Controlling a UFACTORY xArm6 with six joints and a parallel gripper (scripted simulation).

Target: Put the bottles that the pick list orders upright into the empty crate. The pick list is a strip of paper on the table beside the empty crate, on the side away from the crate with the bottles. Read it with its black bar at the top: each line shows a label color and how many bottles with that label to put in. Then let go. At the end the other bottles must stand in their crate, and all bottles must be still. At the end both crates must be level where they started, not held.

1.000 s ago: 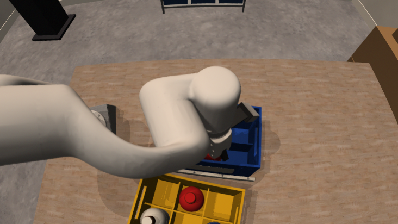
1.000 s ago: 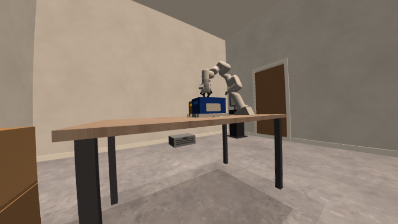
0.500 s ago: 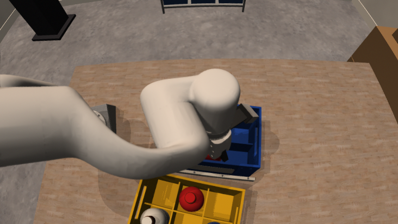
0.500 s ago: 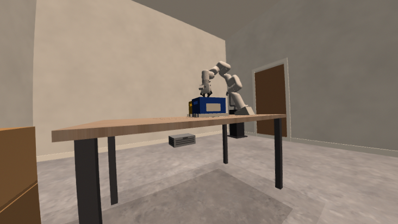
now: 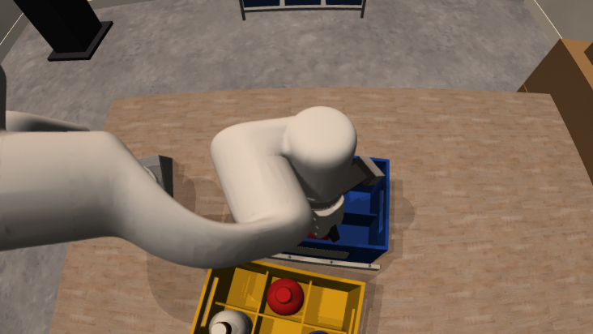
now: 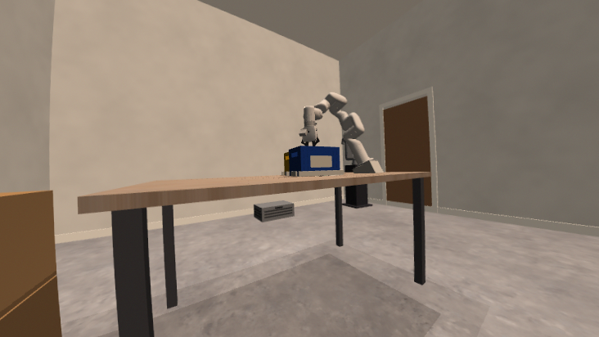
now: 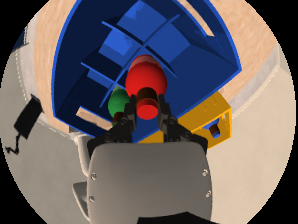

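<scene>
Right now the red bottle is 70 mm below my hand. The rest, counted from my hand: yellow crate (50 mm behind, 190 mm to the right, 90 mm below); green-capped bottle (80 mm behind, 90 mm below); blue crate (50 mm to the left, 90 mm below).
</scene>
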